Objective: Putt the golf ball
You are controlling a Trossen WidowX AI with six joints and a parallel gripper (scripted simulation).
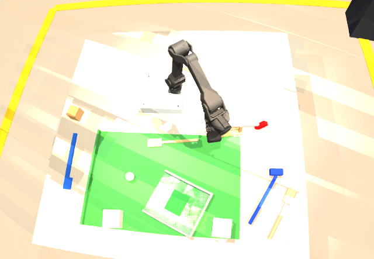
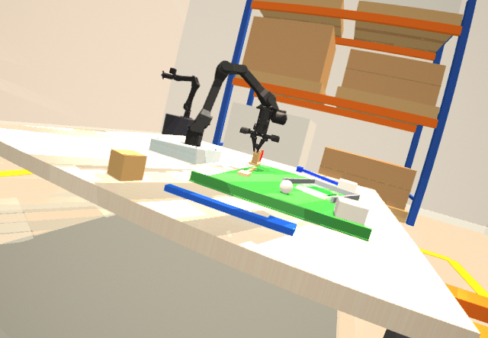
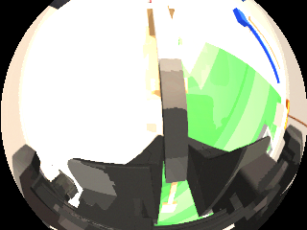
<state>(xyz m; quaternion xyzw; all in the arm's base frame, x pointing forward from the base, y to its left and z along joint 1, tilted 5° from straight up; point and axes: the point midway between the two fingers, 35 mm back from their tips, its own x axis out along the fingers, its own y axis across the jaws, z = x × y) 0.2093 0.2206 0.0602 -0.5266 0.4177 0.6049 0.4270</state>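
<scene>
My gripper tip is now 3 cm past the wooden stand, 9 cm to the right of it and 3 cm above it. Also, from my gripper tip: red putter 4 cm behind, 13 cm to the left; then white golf ball 28 cm ahead, 35 cm to the right, 4 cm below; then tan cube 1 cm ahead, 75 cm to the right, 4 cm below.
</scene>
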